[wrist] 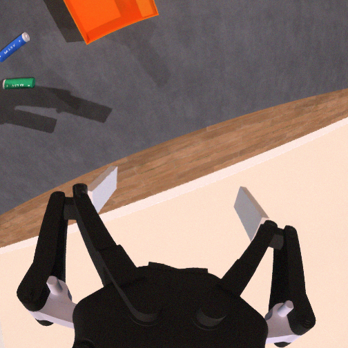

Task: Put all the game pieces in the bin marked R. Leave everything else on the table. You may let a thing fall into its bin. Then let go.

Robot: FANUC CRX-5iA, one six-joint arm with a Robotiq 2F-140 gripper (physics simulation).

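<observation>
My gripper (177, 187) is wide open, with no object between its two grey finger pads. It hangs over the boundary of a wood-grain band and a pale cream surface. Part of an orange bin (97, 17) shows at the top edge of the wrist view, ahead of the gripper and apart from it. No letter can be read on the bin, so I cannot tell whether it is the one marked R. No game pieces show in this view.
A blue battery (13, 47) and a green battery (19, 83) lie at the upper left on the dark grey surface (240, 60). Its curved edge borders the wood-grain band (200, 147). The pale cream surface (305, 185) lies beyond. Shadows fall near the batteries and bin.
</observation>
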